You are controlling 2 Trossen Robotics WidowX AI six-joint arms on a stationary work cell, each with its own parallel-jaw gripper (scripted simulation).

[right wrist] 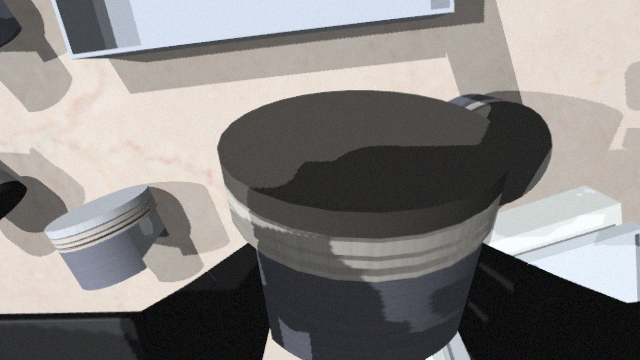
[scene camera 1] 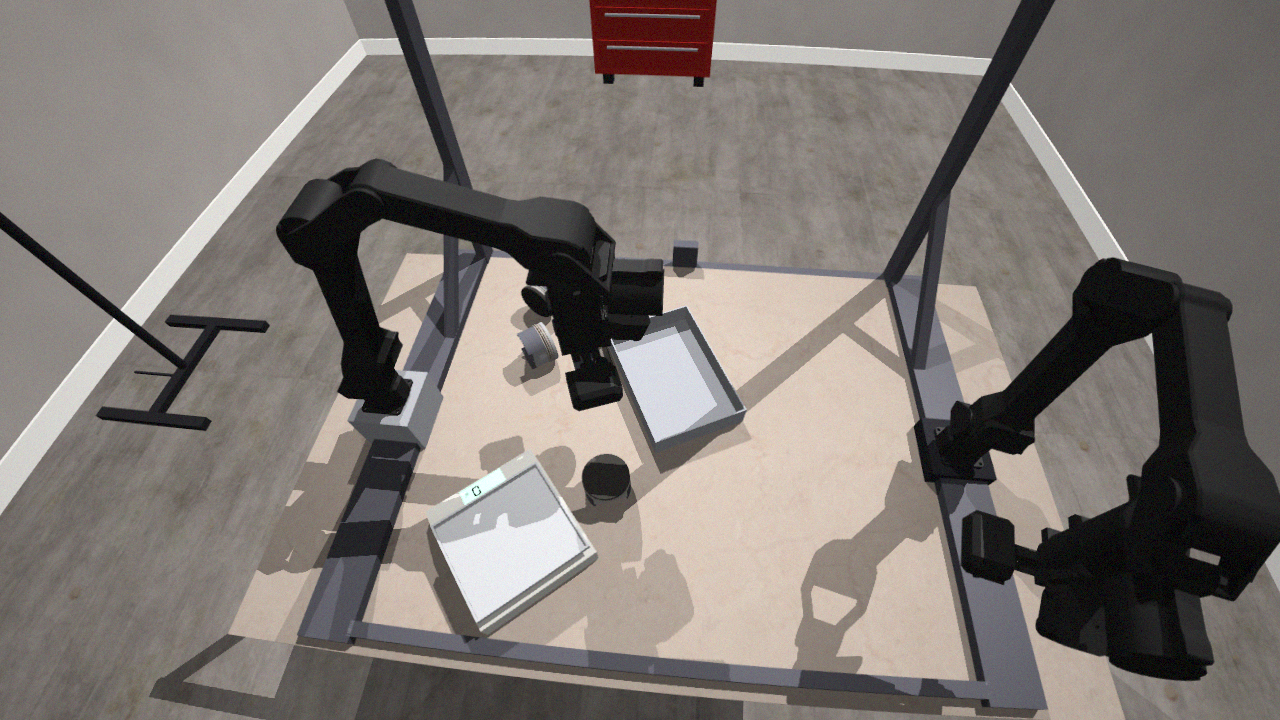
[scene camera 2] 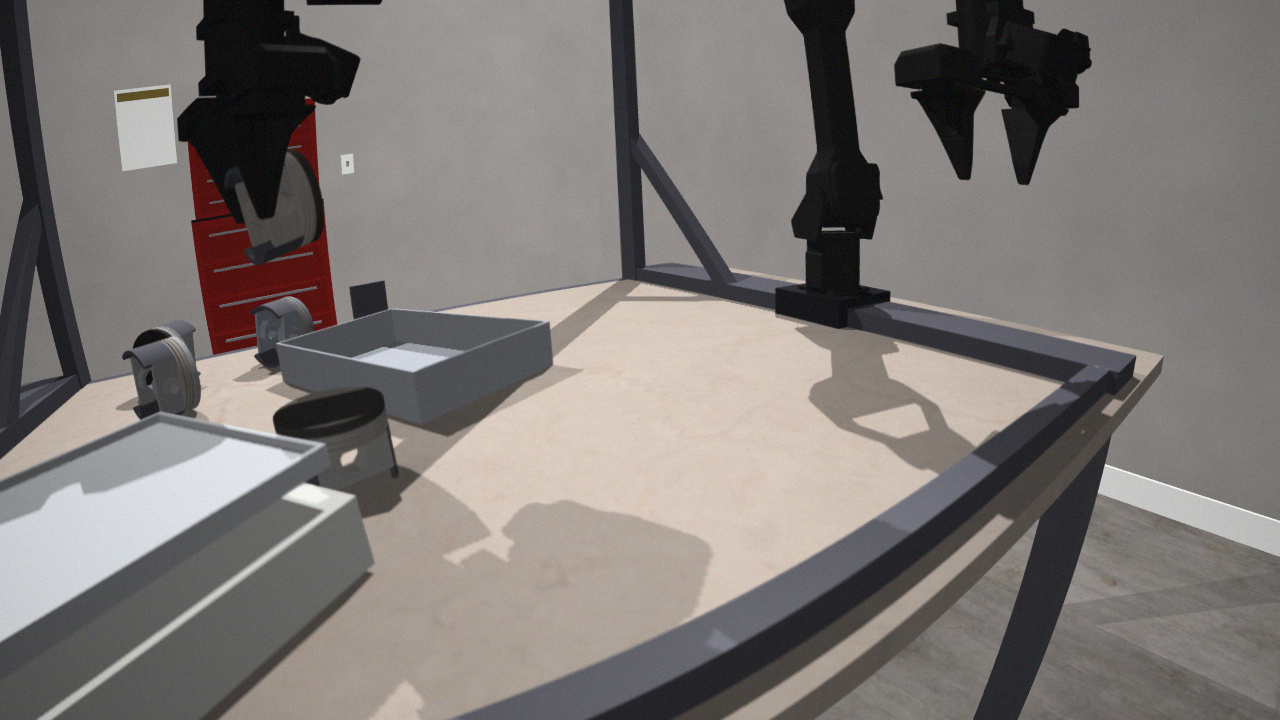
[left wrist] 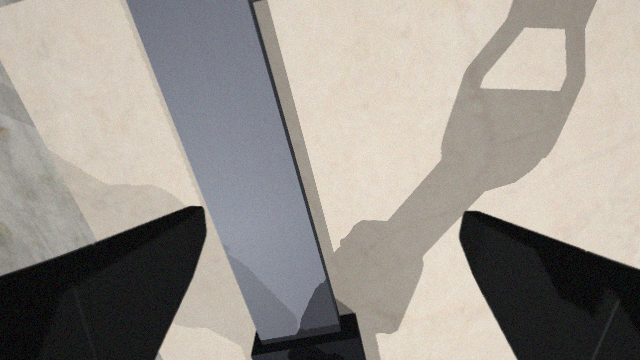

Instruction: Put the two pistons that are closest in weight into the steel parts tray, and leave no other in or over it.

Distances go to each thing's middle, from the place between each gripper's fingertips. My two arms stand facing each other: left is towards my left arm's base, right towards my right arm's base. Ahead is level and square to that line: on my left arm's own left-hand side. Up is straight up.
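My right gripper's sitting 190 mm above the steel parts tray [scene camera 2: 507,350], 110 mm past it and 120 mm to the right of it. Counting from my right hand, the scale pan [scene camera 2: 94,525] is 200 mm ahead of it, 90 mm to the right of it and 150 mm below it, and the scale [scene camera 2: 190,637] is 200 mm ahead of it, 100 mm to the right of it and 160 mm below it.
My left hand, meanwhile, is 40 cm to the left of the steel parts tray, 35 cm past it and 19 cm above it. From that left hand, you'd find the scale pan 61 cm to the right, 4 cm behind and 15 cm below, while the scale is 62 cm to the right, 5 cm behind and 16 cm below.
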